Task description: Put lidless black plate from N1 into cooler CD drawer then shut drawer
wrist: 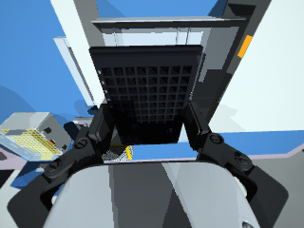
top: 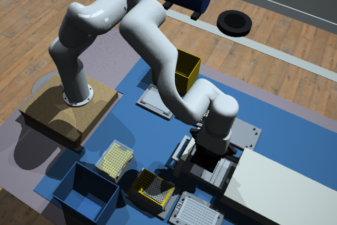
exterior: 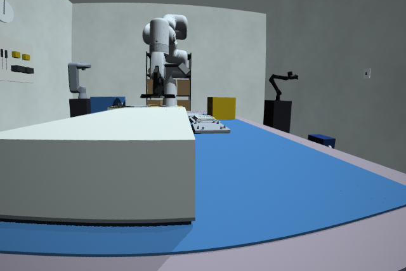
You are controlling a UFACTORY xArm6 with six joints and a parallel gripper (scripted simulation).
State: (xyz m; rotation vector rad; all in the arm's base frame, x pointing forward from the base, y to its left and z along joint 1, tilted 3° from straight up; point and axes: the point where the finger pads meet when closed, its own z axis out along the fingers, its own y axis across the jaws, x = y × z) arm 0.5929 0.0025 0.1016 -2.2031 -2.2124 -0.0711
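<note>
My hand is 110 mm above the cooler drawer and 30 mm short of it. Also, from my hand: grey nest (190 mm to the left, 130 mm below, 60 mm ahead); then black plate (10 mm below); then white plate (190 mm to the right, 120 mm below, 60 mm ahead).
</note>
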